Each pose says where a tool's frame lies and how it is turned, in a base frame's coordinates. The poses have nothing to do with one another.
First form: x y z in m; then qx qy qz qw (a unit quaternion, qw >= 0).
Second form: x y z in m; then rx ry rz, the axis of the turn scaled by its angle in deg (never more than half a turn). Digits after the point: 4 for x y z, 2 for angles.
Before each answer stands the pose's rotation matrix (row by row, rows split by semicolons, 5 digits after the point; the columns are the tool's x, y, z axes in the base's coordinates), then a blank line. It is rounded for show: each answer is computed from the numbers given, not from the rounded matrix.
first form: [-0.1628, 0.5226, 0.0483, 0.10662, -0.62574, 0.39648, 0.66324]
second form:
-0.09749 -0.65935 -0.74548; 0.39249 0.66287 -0.63761; 0.91458 -0.35476 0.19416

[-0.1628, 0.5226, 0.0483, 13.81, -81.02, 51.34]
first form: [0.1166, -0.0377, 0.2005, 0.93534, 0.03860, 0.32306, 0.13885]
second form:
0.78828 -0.01751 0.61506; 0.16192 -0.95846 -0.23480; 0.59362 0.28468 -0.75271

[0.1166, -0.0377, 0.2005, 154.93, 6.39, 53.51]
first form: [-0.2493, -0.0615, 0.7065, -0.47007, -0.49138, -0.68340, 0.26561]
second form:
-0.41697 0.82500 0.38146; 0.09893 -0.37600 0.92132; 0.90352 0.42191 0.07516

[-0.2493, -0.0615, 0.7065, -72.74, -76.04, -105.76]
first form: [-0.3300, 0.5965, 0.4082, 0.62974, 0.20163, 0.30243, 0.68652]
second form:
0.73576 -0.16130 0.65775; 0.66920 0.02393 -0.74270; 0.10406 0.98662 0.12555

[-0.3300, 0.5965, 0.4082, 80.80, 25.87, 38.80]
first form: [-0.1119, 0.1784, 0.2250, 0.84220, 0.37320, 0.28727, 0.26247]
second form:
0.55639 0.47782 0.67979; 0.77942 -0.58366 -0.22769; 0.28797 0.65653 -0.69717

[-0.1119, 0.1784, 0.2250, 130.54, 57.85, 44.53]
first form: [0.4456, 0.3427, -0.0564, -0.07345, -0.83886, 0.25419, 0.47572]
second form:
-0.53659 -0.11862 -0.83546; 0.36507 0.85999 -0.35658; 0.76078 -0.49634 -0.41816

[0.4456, 0.3427, -0.0564, -10.29, -117.48, 35.60]
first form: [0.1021, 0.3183, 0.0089, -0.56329, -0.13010, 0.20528, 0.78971]
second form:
0.88187 -0.17765 -0.43675; 0.47079 0.28113 0.83625; -0.02578 -0.94308 0.33156

[0.1021, 0.3183, 0.0089, -69.49, -16.05, 25.32]
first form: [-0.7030, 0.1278, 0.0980, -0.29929, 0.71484, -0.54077, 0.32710]
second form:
-0.60686 -0.07412 0.79134; -0.78166 0.23598 -0.57733; -0.14395 -0.96893 -0.20114

[-0.7030, 0.1278, 0.0980, -44.91, 107.28, -81.15]
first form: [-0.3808, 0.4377, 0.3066, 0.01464, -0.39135, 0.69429, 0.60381]
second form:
-0.27039 -0.84990 -0.45228; 0.82698 0.03549 -0.56110; 0.49293 -0.52574 0.69326

[-0.3808, 0.4377, 0.3066, 1.94, -51.90, 92.08]
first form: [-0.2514, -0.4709, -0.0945, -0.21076, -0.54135, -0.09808, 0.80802]
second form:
0.39464 0.38669 -0.83350; 0.06969 0.89192 0.44679; 0.91619 -0.23441 0.32504

[-0.2514, -0.4709, -0.0945, -25.83, -66.34, -12.02]
